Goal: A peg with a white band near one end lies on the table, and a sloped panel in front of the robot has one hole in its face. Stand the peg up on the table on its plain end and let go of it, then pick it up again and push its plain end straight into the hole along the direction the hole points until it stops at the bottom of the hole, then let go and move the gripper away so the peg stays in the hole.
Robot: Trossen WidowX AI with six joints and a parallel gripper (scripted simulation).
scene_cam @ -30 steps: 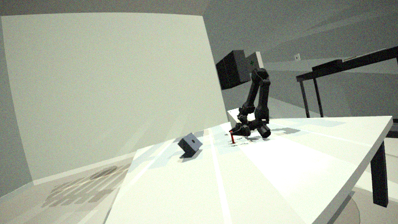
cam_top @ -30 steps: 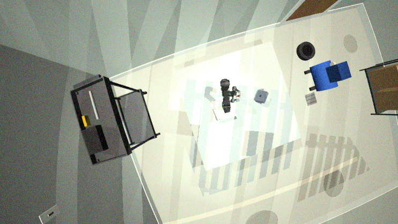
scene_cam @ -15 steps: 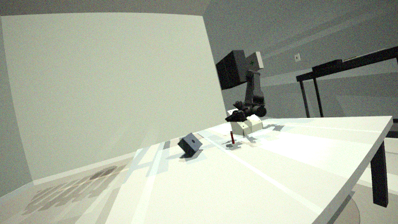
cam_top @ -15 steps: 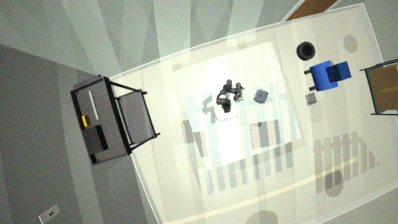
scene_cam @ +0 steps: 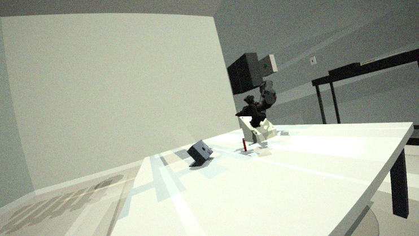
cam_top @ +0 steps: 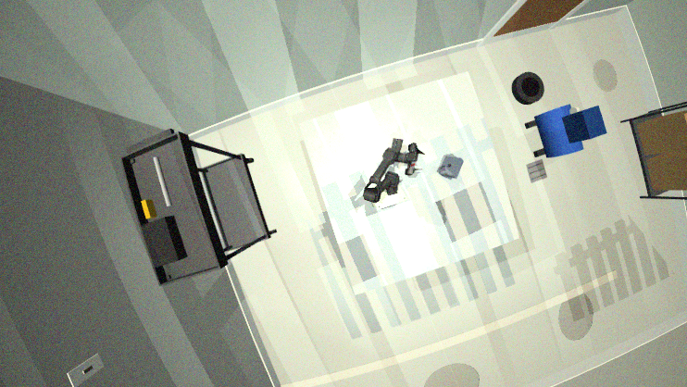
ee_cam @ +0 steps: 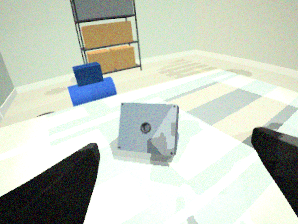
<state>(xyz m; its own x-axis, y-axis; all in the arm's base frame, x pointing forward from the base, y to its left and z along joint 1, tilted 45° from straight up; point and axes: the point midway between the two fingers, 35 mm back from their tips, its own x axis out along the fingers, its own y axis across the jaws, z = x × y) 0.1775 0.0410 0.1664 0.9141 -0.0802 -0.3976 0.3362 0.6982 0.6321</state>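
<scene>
My gripper tip is now 17 cm above the red peg and 1 cm past it. Round my gripper tip: sloped panel 25 cm ahead, 16 cm below, 6 cm to the right.
</scene>
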